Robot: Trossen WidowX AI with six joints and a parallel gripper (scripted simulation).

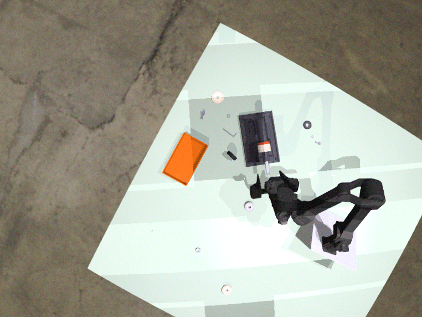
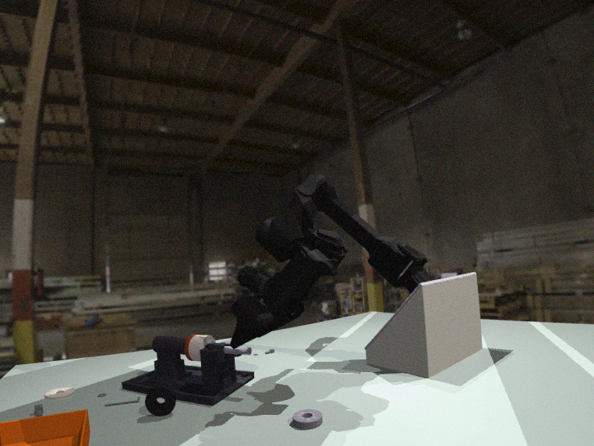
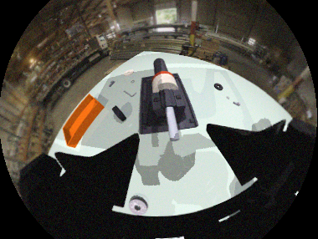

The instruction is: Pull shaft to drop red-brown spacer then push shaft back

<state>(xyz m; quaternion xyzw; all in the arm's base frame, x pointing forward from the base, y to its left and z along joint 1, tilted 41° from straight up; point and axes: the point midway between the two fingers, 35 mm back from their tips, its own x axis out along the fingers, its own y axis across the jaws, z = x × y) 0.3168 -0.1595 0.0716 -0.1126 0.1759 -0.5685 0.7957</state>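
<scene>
The grey shaft is 70 mm to the right of my gripper tip, 40 mm ahead of it and 20 mm below it. The rest, counted from my gripper tip: cream spacer (80 mm to the right, 40 mm ahead, 20 mm below); black ring (160 mm ahead, 70 mm below, 10 mm to the right); red-brown spacer (110 mm to the right, 60 mm ahead, 20 mm below).
</scene>
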